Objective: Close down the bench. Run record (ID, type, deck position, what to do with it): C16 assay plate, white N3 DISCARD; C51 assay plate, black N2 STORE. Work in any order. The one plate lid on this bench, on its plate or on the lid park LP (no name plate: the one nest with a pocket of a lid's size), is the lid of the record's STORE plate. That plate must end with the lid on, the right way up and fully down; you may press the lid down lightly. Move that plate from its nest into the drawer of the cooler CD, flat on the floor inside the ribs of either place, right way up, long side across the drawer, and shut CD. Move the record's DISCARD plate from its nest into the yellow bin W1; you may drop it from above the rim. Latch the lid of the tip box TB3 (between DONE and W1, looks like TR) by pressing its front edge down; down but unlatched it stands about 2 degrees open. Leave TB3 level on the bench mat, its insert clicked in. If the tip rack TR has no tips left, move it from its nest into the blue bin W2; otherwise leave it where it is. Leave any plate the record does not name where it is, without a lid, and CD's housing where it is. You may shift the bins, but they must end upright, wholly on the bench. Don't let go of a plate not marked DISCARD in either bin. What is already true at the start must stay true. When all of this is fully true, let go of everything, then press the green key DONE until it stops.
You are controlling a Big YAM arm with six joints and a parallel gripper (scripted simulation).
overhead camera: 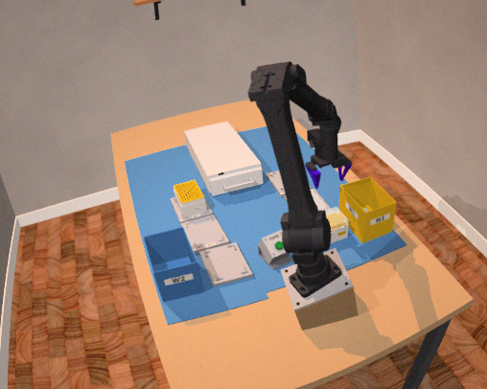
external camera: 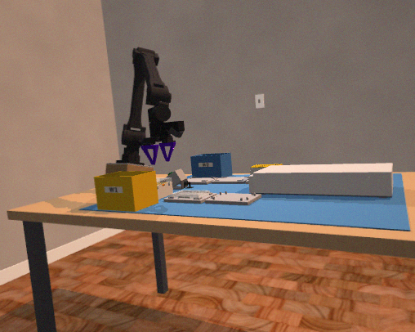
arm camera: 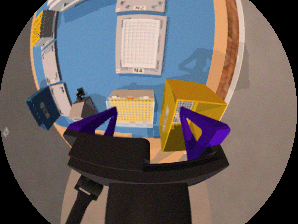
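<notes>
The tip rack TR is 30 cm ahead of my hand, 38 cm to the left of it and 10 cm below it. From my hand the other things lie so: tip box TB3: 7 cm behind, 5 cm to the left, 11 cm below; tip box lid: 7 cm behind, 5 cm to the left, 9 cm below; yellow bin W1: 9 cm behind, 11 cm to the right, 11 cm below.
</notes>
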